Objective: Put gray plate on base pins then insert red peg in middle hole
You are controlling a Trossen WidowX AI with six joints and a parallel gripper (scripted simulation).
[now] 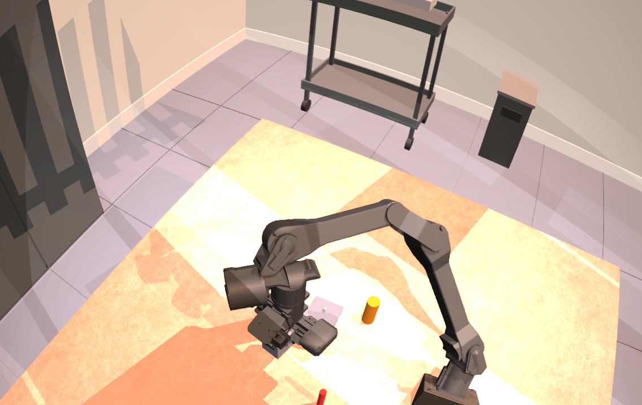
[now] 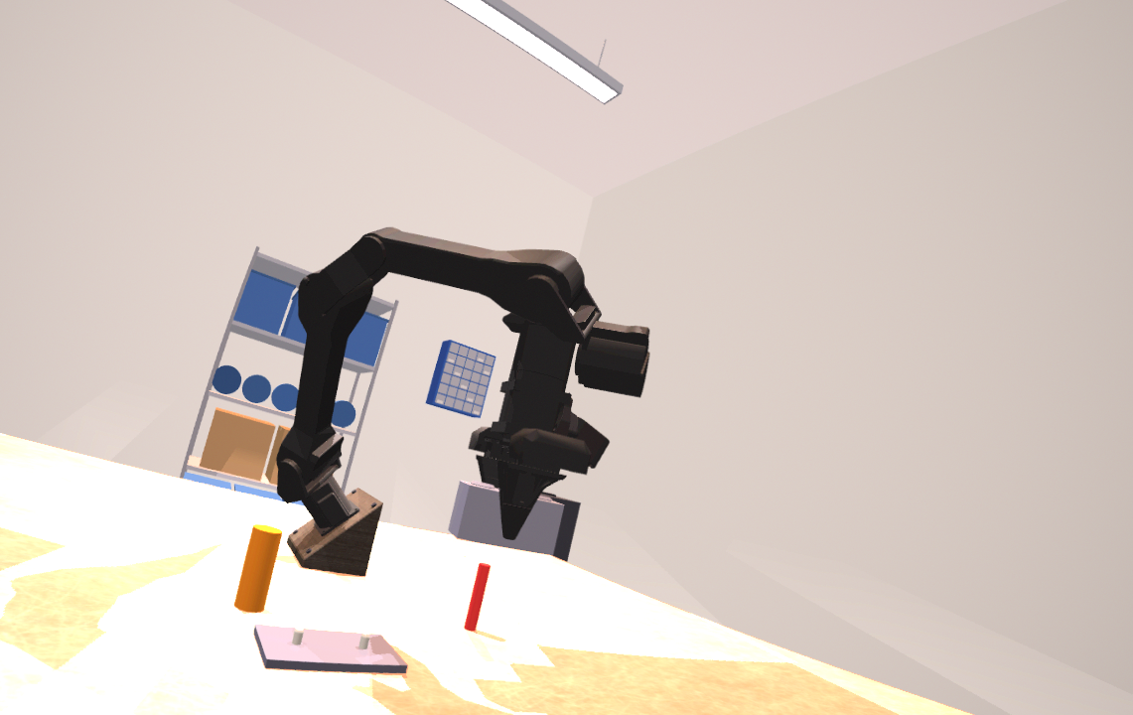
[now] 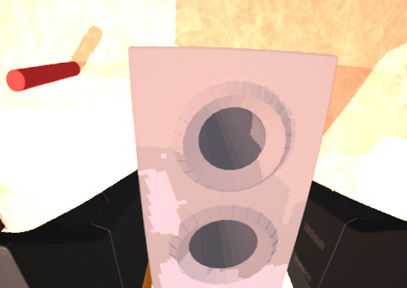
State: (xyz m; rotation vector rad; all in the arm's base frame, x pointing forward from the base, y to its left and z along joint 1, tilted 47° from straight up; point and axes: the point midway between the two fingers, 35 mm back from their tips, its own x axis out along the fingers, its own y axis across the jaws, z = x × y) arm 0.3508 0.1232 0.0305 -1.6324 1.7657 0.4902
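The base is 13 cm to the right of my gripper tip, 13 cm below it and 2 cm behind it. Round my gripper tip: red peg (11 cm behind, 9 cm below, 6 cm to the left); gray plate (3 cm above); orange cylinder (19 cm to the right, 11 cm behind, 9 cm below).
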